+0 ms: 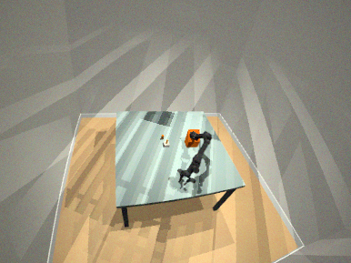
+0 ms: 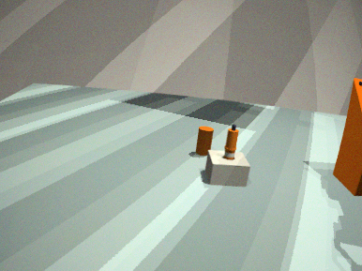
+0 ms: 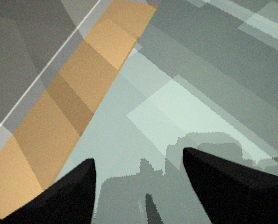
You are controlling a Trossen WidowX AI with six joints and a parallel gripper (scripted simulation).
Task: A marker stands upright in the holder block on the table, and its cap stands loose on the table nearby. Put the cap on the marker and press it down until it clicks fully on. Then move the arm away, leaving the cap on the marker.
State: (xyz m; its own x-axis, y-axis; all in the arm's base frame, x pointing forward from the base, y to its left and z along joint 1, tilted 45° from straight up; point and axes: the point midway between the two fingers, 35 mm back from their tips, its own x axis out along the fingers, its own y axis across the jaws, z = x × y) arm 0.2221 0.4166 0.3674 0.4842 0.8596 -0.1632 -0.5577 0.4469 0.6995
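The cap is 7 cm ahead of my gripper tip, 66 cm to the right of it and 8 cm below it. The rest, counted from my gripper tip: white holder block (4 cm ahead, 56 cm to the right, 8 cm below); orange marker (4 cm ahead, 56 cm to the right, 3 cm below).
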